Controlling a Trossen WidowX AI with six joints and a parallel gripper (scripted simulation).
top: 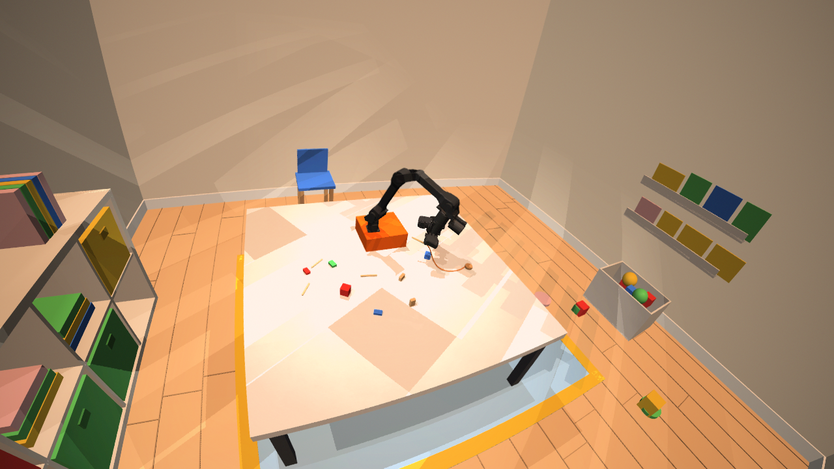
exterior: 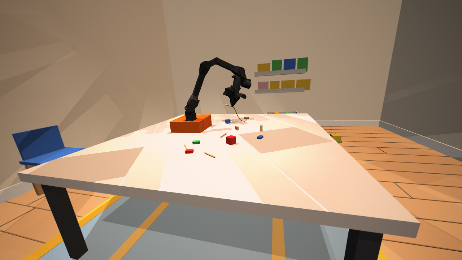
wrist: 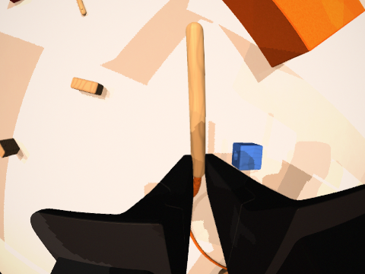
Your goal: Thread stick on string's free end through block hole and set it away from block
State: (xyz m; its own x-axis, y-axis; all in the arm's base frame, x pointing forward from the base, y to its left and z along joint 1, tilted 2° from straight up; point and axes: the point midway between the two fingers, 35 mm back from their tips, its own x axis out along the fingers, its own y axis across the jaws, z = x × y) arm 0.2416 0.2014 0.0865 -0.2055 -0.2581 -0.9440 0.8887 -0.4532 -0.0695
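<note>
Now: gripper tip 1 cm past the thin wooden stick, 1 cm to the left of it and 1 cm below it. The rest, counted from my gripper tip: blue cube 6 cm behind, 6 cm to the left, 13 cm below; round wooden button 4 cm ahead, 25 cm to the left, 13 cm below; flat blue piece 25 cm ahead, 27 cm to the right, 13 cm below.
</note>
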